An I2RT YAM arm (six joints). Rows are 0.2 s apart.
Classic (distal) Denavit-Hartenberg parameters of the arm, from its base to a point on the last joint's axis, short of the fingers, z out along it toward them. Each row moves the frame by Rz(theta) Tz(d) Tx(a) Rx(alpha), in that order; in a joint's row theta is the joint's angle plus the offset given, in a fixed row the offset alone. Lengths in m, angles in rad.
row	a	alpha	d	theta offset
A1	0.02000	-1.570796	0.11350	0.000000
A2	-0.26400	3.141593	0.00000	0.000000
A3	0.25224	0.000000	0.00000	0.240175
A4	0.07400	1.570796	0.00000	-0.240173
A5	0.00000	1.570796	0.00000	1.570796
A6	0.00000	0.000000	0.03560	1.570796
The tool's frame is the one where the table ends.
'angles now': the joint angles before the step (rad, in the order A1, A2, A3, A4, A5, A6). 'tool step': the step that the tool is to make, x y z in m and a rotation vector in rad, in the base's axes. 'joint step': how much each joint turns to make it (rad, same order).
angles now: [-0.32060 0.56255 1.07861 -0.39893 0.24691 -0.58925]
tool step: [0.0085 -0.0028 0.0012 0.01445 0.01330 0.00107]
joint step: [0.00032 0.03381 0.01140 0.00283 0.00027 0.00985]
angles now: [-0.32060 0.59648 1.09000 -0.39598 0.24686 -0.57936]
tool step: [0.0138 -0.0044 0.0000 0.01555 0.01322 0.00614]
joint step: [-0.00008 0.04758 0.00546 0.02191 -0.00527 0.01143]
